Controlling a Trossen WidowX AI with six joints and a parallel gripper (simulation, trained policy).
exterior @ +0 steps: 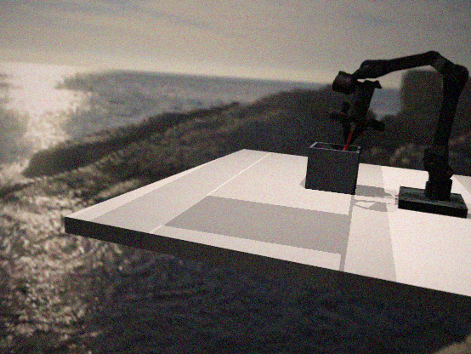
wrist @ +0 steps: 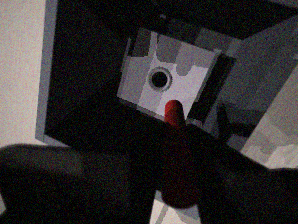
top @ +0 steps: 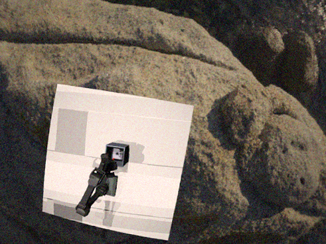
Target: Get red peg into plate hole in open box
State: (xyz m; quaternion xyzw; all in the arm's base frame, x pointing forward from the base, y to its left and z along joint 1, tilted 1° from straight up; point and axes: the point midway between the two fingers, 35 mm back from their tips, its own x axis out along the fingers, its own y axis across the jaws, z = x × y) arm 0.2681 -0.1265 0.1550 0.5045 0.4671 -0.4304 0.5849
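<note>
The red peg lies 10 mm above my gripper tip. Also, from my gripper tip: plate (110 mm below, 30 mm ahead, 10 mm to the right).
</note>
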